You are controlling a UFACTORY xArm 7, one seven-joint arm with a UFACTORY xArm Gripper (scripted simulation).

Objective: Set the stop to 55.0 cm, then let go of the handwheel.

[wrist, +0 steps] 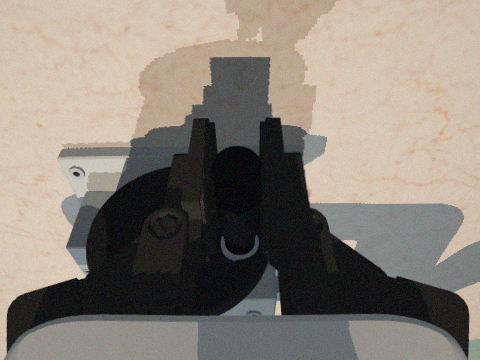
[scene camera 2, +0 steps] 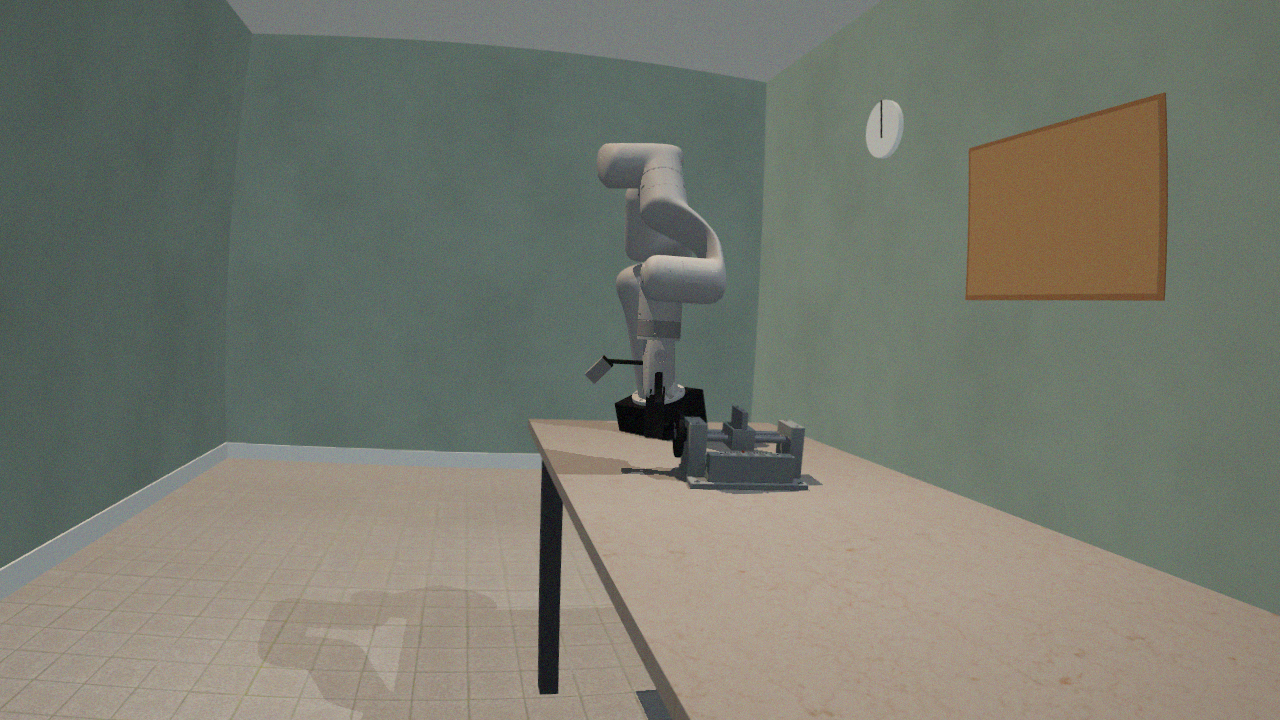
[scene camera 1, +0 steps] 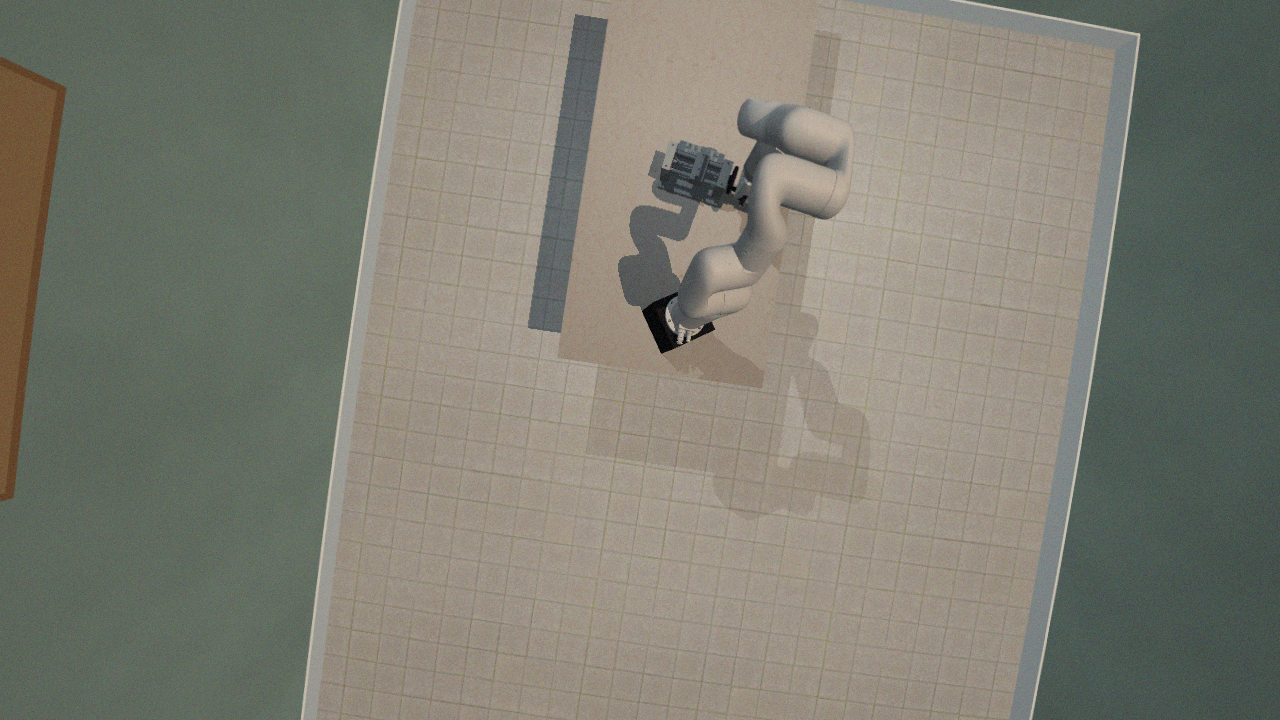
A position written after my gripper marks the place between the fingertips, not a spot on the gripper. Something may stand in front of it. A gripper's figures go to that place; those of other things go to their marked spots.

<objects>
My gripper [wrist: 238, 147]: 14 cm from the lens. A grey slide [wrist: 93, 173] is 24 cm from the lens.
</objects>
